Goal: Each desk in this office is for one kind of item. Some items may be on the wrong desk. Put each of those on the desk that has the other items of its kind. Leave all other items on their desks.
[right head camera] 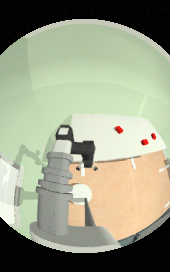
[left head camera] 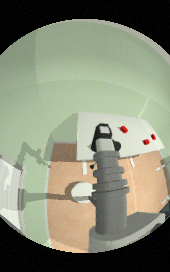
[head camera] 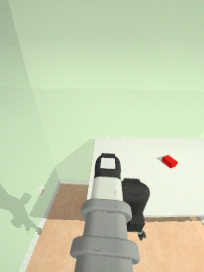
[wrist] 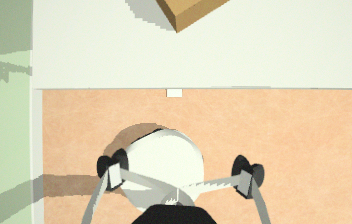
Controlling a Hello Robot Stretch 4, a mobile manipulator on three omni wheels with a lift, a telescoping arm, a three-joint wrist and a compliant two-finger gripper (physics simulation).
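Places are measured from the robot's base along level axes (x ahead, y left, z up), in metres.
Pixels of known places: gripper, fingertip midpoint: (right head camera: 86, 169) (wrist: 180, 165); robot's base, origin of the base link: (right head camera: 79, 193) (left head camera: 82, 191) (wrist: 164, 165).
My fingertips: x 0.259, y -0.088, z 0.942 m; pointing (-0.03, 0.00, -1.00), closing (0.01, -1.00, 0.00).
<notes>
Ahead of a thing's pixels: the offset from my fingertips to its top centre. "*": to the spot under its first point. Level surfaces: height alone.
A tan box {* dx +0.162, dy -0.004, dz +0.011 m} (wrist: 191, 14) shows in part at the top of the wrist view, on the white desk {dz -0.019 m} (head camera: 135, 150) (left head camera: 87, 131) (right head camera: 100, 122) (wrist: 90, 60). In the head views the arm and wrist hide it. A red block {dx +0.473, dy -0.402, dz +0.026 m} (head camera: 169, 161) (left head camera: 124, 129) (right head camera: 119, 129) lies farther right on the desk. Two more red blocks lie near its right end, one {dx +0.270, dy -0.739, dz +0.026 m} (left head camera: 146, 142) (right head camera: 144, 142) nearer the front and one {dx +0.378, dy -1.038, dz +0.026 m} (left head camera: 153, 136) (right head camera: 153, 136) just behind it. My gripper (right head camera: 87, 169) (wrist: 180, 165) is open and empty, over the floor in front of the desk's near edge, short of the box.
A green wall (head camera: 25, 150) (wrist: 15, 120) stands left of the desk and another behind it. A white round shape (left head camera: 81, 192) (right head camera: 82, 192) (wrist: 165, 155) shows low beneath the gripper. A white blind-like panel (left head camera: 10, 187) is at the far left. A desk leg {* dx +0.135, dy +0.053, dz -0.944 m} (wrist: 174, 93) shows under the front edge.
</notes>
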